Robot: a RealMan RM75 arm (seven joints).
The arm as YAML. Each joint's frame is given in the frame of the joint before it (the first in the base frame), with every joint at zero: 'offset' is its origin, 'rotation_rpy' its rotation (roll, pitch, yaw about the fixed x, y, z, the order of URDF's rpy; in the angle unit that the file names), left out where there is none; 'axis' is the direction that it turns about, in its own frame. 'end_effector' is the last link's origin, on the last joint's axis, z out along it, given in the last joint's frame.
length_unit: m
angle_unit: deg
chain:
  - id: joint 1
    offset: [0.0, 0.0, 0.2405]
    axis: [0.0, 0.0, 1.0]
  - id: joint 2
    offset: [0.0, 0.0, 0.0]
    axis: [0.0, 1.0, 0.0]
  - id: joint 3
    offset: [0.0, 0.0, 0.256]
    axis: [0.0, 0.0, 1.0]
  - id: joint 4
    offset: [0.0, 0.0, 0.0]
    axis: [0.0, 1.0, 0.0]
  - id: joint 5
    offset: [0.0, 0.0, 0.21]
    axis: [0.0, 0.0, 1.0]
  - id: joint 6
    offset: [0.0, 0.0, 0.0]
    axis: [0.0, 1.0, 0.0]
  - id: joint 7
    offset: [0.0, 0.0, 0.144]
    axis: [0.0, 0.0, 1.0]
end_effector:
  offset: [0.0, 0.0, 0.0]
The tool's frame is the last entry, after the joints.
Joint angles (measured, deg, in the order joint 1, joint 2, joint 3, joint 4, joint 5, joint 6, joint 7), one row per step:
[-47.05, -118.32, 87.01, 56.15, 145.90, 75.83, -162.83]
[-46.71, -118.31, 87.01, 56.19, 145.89, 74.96, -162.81]
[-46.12, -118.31, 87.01, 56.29, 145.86, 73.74, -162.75]
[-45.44, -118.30, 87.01, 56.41, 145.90, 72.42, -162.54]
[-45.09, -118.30, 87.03, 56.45, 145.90, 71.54, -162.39]
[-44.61, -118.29, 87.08, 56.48, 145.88, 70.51, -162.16]
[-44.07, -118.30, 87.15, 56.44, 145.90, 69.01, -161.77]
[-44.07, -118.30, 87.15, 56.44, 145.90, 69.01, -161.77]
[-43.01, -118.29, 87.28, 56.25, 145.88, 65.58, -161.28]
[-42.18, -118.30, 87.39, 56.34, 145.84, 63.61, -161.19]
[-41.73, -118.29, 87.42, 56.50, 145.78, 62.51, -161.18]
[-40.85, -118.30, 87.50, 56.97, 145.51, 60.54, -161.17]
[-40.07, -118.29, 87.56, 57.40, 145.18, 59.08, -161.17]
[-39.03, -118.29, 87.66, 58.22, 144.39, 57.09, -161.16]
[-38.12, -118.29, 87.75, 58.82, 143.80, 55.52, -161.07]
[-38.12, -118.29, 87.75, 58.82, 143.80, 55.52, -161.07]
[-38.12, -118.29, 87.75, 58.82, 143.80, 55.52, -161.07]
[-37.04, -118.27, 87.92, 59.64, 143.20, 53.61, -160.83]
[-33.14, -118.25, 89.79, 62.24, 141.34, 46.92, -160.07]
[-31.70, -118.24, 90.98, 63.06, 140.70, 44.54, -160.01]
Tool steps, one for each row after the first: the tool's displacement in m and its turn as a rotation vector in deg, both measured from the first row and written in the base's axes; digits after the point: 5 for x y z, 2 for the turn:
[-0.00131, 0.00111, 0.00010, 0.71, -0.30, -0.14]
[-0.00363, 0.00232, 0.00023, 1.69, -0.76, -0.28]
[-0.00657, 0.00358, 0.00061, 2.73, -1.13, -0.55]
[-0.00793, 0.00458, 0.00073, 3.37, -1.38, -0.81]
[-0.01007, 0.00547, 0.00086, 4.09, -1.64, -1.08]
[-0.01248, 0.00706, 0.00088, 5.08, -1.94, -1.63]
[-0.01248, 0.00706, 0.00088, 5.08, -1.94, -1.63]
[-0.01725, 0.01110, 0.00130, 7.53, -2.69, -2.58]
[-0.02050, 0.01278, 0.00180, 9.06, -3.21, -2.92]
[-0.02170, 0.01397, 0.00246, 10.01, -3.58, -3.16]
[-0.02308, 0.01583, 0.00364, 11.72, -4.45, -3.63]
[-0.02445, 0.01684, 0.00475, 13.03, -5.21, -3.86]
[-0.02434, 0.01829, 0.00637, 14.85, -6.62, -4.29]
[-0.02516, 0.01901, 0.00774, 16.26, -7.64, -4.57]
[-0.02516, 0.01901, 0.00774, 16.26, -7.64, -4.57]
[-0.02516, 0.01901, 0.00774, 16.26, -7.64, -4.57]
[-0.02577, 0.02004, 0.00985, 17.95, -8.69, -5.20]
[-0.02891, 0.01954, 0.01355, 22.93, -11.47, -7.59]
[-0.03023, 0.01766, 0.01308, 24.34, -12.28, -8.33]

